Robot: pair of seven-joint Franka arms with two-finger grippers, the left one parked.
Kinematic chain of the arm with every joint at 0, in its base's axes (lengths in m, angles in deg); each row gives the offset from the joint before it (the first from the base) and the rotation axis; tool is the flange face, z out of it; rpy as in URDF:
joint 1: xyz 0 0 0.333 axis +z
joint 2: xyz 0 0 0 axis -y
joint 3: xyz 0 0 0.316 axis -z
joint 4: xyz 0.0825 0 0 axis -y
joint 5: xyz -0.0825 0 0.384 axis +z
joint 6: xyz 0 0 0 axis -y
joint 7: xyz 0.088 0 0 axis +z
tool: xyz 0 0 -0.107 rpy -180 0 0
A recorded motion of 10 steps. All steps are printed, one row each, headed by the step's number.
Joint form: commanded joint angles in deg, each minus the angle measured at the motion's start. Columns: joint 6, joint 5, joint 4, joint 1, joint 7, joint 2, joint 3.
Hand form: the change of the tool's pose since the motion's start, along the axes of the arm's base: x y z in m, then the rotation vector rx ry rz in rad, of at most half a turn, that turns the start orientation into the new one. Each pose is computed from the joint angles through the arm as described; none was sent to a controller.
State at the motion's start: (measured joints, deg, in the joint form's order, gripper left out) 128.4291 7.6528 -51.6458 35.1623 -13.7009 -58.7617 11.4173
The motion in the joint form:
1: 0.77 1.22 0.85 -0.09 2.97 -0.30 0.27
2: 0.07 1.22 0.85 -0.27 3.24 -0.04 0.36
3: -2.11 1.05 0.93 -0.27 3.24 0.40 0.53
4: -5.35 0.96 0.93 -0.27 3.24 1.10 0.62
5: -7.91 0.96 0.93 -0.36 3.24 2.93 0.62
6: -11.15 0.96 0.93 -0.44 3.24 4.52 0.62
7: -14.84 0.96 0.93 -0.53 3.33 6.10 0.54
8: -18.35 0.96 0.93 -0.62 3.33 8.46 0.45
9: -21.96 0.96 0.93 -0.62 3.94 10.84 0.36
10: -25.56 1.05 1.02 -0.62 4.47 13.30 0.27
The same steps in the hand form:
1: 0.0031 0.0000 0.0051 0.0086 -0.0202 0.0408
2: 0.0040 -0.0032 0.0074 0.0034 -0.0142 0.0410
3: 0.0025 -0.0055 0.0101 -0.0123 0.0102 0.0395
4: -0.0008 -0.0082 0.0137 -0.0315 0.0501 0.0374
5: -0.0032 -0.0109 0.0344 -0.0323 0.0641 0.0346
6: -0.0071 -0.0142 0.0504 -0.0403 0.0925 0.0319
7: -0.0123 -0.0177 0.0653 -0.0511 0.1287 0.0315
8: -0.0186 -0.0217 0.0913 -0.0525 0.1509 0.0305
9: -0.0267 -0.0253 0.1172 -0.0570 0.1734 0.0418
10: -0.0359 -0.0294 0.1447 -0.0582 0.1939 0.0527

